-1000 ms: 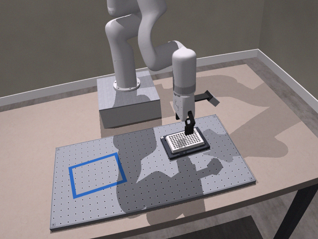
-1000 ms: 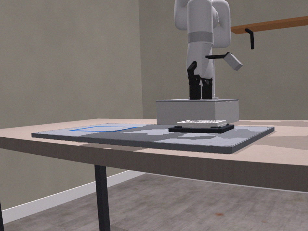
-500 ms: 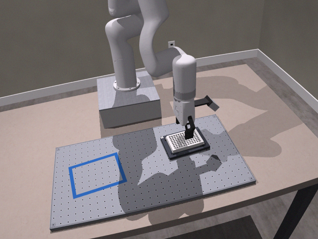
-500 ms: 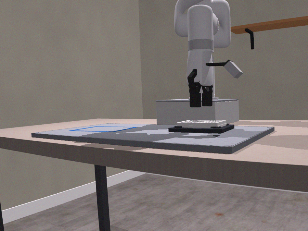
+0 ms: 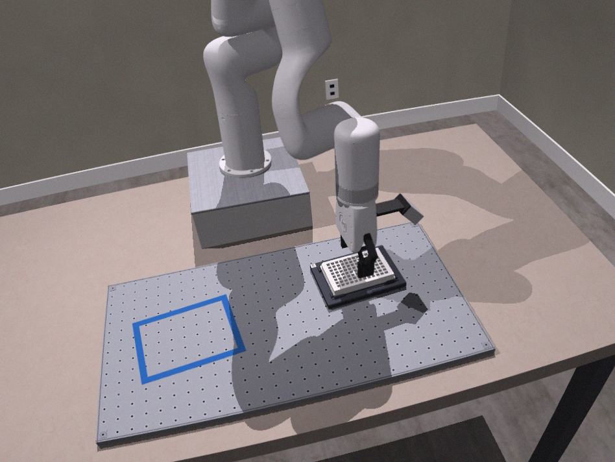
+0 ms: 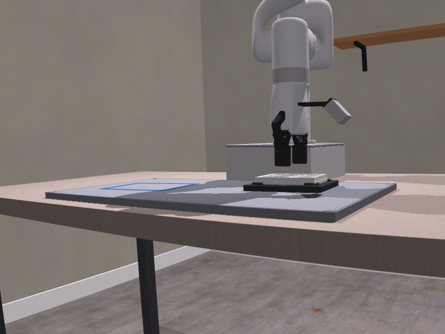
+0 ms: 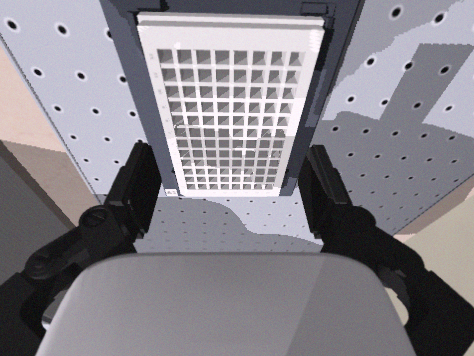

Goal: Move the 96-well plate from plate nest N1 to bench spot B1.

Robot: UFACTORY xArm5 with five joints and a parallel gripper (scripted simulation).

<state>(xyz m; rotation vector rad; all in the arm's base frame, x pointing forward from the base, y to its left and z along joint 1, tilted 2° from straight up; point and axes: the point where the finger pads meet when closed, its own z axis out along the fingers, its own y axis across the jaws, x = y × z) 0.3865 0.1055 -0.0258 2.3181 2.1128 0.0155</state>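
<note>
Now: the white 96-well plate 4 cm below my hand. Also, from my hand: black plate nest N1 (5 cm below).
</note>
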